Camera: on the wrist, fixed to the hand. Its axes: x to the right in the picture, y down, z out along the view.
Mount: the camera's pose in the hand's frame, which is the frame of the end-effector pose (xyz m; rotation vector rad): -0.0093 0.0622 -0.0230 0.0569 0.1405 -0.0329
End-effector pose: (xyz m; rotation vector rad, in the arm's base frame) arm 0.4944 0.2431 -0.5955 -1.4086 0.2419 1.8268
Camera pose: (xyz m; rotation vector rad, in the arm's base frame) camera 0.4692 0.1841 -0.6147 -1.4941 0.3378 1.6835
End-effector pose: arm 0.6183 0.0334 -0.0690 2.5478 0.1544 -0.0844
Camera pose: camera 0.6177 -0.0060 -0.0149 2.6083 0.2518 0.0789
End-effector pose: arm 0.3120 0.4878 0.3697 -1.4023 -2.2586 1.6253
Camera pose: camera 0.3685 0.5019 0.3366 -1.4105 -2.1301 1.5173
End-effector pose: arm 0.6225 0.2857 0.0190 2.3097 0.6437 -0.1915
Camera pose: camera 0.6445 0.2594 0.0765 2.3838 0.7558 -0.0638
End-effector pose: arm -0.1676 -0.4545 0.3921 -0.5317 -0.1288 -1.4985
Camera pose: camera -0.1138 -0.4566 0.3522 -0.3789 -0.0706 -1.5546
